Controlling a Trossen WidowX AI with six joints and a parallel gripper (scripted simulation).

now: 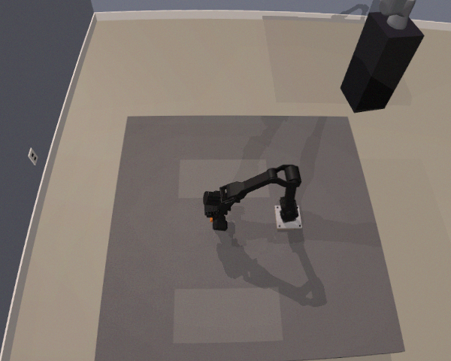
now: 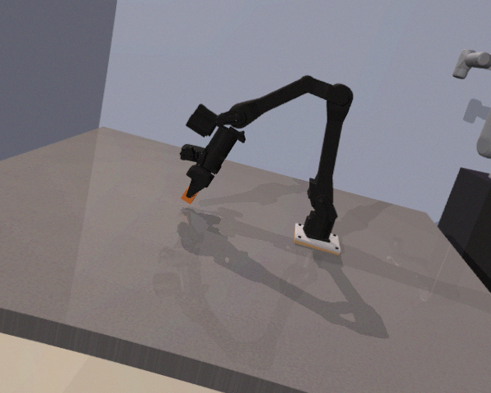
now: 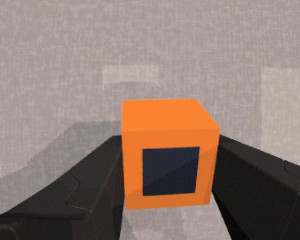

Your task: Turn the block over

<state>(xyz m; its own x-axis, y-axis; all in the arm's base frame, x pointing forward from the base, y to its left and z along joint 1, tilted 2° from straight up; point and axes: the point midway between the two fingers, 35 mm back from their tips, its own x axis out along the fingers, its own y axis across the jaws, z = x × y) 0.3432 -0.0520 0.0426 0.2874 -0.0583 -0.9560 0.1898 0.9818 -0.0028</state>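
My gripper tip is now 1 cm below the orange block.
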